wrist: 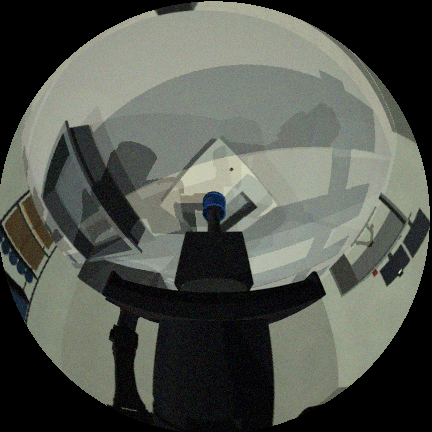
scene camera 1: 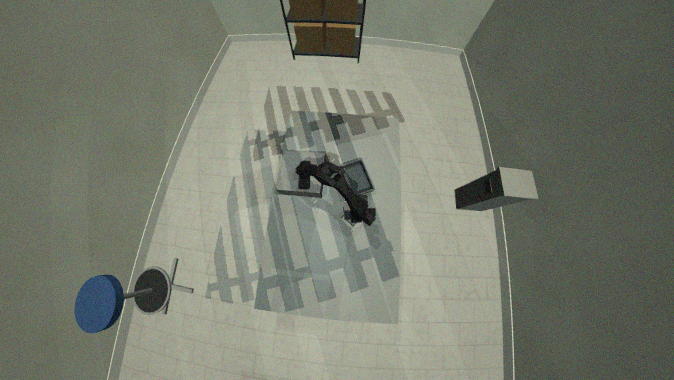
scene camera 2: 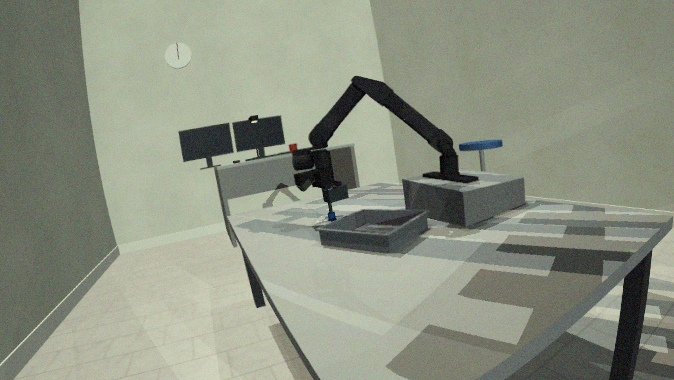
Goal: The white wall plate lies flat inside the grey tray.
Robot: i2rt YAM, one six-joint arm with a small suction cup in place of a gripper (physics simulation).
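The white wall plate (wrist: 225,173) lies flat on the table top, turned like a diamond in the wrist view, just beside the grey tray (wrist: 100,189) (scene camera 2: 358,238) (scene camera 1: 358,162) and outside it. My blue suction cup (wrist: 213,201) (scene camera 2: 331,216) is down on the near half of the plate, with its shadow close around it. In the side view the cup stands at table height behind the tray's far left corner. The tray is open and has nothing in it. The plate itself is hidden in the side view.
The arm stands on a grey block (scene camera 2: 464,196) behind the tray. A desk with two monitors (scene camera 2: 256,132) is past the table's far end. A blue stool (scene camera 2: 479,144) (scene camera 1: 98,303), a shelf rack (scene camera 1: 287,28) and a grey box (scene camera 1: 513,182) stand around the room.
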